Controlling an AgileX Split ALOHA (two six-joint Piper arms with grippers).
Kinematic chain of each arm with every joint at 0, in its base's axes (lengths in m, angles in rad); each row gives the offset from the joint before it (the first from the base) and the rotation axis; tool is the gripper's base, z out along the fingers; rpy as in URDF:
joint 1: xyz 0 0 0.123 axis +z
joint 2: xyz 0 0 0 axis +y
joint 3: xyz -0.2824 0 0.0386 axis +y
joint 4: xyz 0.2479 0 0.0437 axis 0.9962 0 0.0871
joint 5: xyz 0 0 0 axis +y
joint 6: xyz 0.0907 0 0.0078 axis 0.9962 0 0.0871
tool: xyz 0 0 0 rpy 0 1.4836 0
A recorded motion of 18 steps. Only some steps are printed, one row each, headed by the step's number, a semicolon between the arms.
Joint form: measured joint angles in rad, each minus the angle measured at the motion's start. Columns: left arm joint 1, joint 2, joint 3, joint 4, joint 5, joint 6; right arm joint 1, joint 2, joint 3, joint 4, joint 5, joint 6.
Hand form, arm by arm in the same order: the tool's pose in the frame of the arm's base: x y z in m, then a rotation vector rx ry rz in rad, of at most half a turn. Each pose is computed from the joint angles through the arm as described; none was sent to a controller.
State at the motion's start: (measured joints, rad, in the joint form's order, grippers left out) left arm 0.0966 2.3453 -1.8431 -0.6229 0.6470 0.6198; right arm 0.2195 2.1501 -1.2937 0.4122 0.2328 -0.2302
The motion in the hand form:
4: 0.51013 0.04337 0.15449 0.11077 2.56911 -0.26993; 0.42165 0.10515 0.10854 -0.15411 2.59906 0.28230
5: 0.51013 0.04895 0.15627 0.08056 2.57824 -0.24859; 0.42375 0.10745 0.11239 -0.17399 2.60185 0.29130
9: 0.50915 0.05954 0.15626 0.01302 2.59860 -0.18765; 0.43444 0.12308 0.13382 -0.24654 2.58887 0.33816
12: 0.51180 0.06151 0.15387 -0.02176 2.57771 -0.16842; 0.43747 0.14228 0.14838 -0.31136 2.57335 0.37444
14: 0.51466 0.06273 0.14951 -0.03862 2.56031 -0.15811; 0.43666 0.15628 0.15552 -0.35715 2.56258 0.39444
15: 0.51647 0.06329 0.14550 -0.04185 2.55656 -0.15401; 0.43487 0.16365 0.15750 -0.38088 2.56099 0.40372
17: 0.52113 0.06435 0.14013 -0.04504 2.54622 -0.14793; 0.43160 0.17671 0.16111 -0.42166 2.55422 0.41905
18: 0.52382 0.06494 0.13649 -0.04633 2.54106 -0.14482; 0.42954 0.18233 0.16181 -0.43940 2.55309 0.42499
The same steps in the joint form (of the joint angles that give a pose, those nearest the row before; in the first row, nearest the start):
4: 0.0385 0.0000 -0.0549 0.1874 0.0851 -0.1430; 0.0000 0.0000 -0.0302 -0.0033 0.0691 -0.0274
5: 0.0461 0.0000 -0.0645 0.2195 0.0915 -0.1809; 0.0021 0.0000 -0.0497 -0.0032 0.0946 -0.0350
9: 0.0577 0.0000 -0.0700 0.3006 0.0892 -0.2697; 0.0235 0.0009 -0.1497 -0.0033 0.1916 -0.0457
12: 0.0576 0.0070 -0.0700 0.3145 0.0539 -0.2985; 0.0586 0.0016 -0.2133 -0.0032 0.2462 -0.0457
14: 0.0577 0.0192 -0.0724 0.3166 0.0239 -0.3074; 0.0865 0.0016 -0.2428 -0.0033 0.2698 -0.0465
15: 0.0577 0.0307 -0.0776 0.3174 0.0129 -0.3082; 0.1022 0.0016 -0.2514 -0.0033 0.2791 -0.0465
17: 0.0576 0.0548 -0.1005 0.3186 0.0002 -0.3095; 0.1302 0.0016 -0.2661 -0.0032 0.2914 -0.0465
18: 0.0577 0.0698 -0.1142 0.3188 -0.0069 -0.3095; 0.1427 0.0016 -0.2692 -0.0033 0.2952 -0.0465

